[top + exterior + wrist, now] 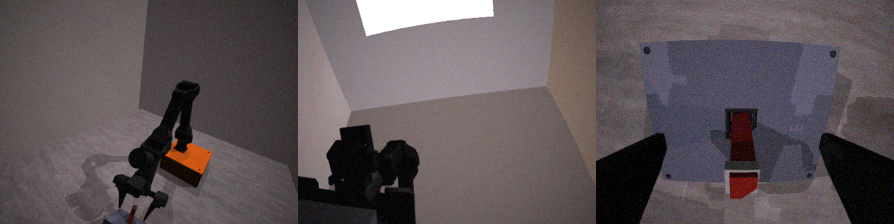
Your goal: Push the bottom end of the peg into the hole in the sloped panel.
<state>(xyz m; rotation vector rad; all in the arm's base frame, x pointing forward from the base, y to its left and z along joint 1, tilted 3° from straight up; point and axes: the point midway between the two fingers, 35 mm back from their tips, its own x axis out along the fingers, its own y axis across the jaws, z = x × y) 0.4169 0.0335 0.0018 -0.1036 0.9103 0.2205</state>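
Now: gripper tip 1 cm past the red peg. From my gripper tip the other things lie so: grey-blue panel 3 cm ahead, 1 cm to the left, 4 cm below.
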